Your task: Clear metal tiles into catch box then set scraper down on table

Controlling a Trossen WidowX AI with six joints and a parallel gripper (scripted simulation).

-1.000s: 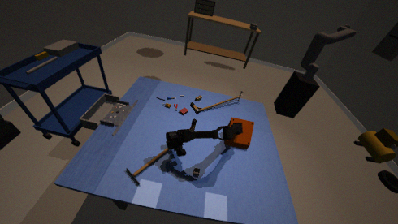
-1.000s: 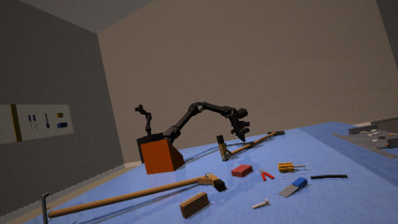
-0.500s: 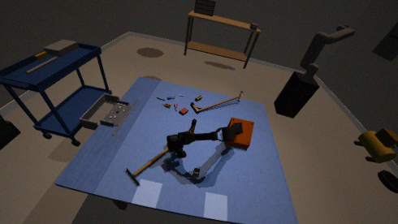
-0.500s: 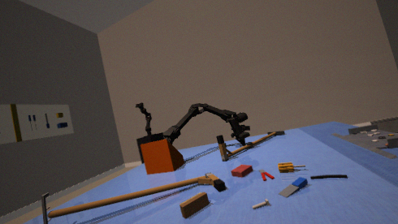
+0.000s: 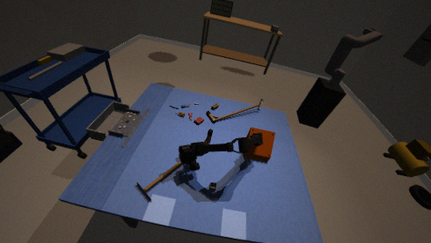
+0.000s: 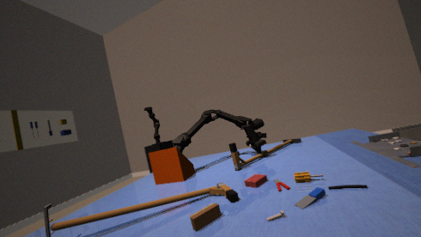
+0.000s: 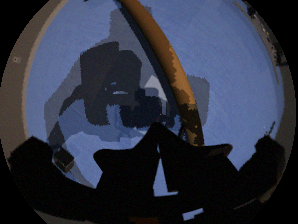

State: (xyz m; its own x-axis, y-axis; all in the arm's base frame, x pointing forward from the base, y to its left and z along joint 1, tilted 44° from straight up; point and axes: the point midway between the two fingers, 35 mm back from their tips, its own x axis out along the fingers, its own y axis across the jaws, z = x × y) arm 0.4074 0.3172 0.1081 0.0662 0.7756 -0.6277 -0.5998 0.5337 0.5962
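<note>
My gripper tip is 5 cm to the left of the hex key and 1 cm past it. The rest, counted from my gripper tip: red block 45 cm to the right, 6 cm ahead; then long scraper 6 cm above, 5 cm ahead; then yellow screwdriver 47 cm to the right, 24 cm ahead, 1 cm above.
</note>
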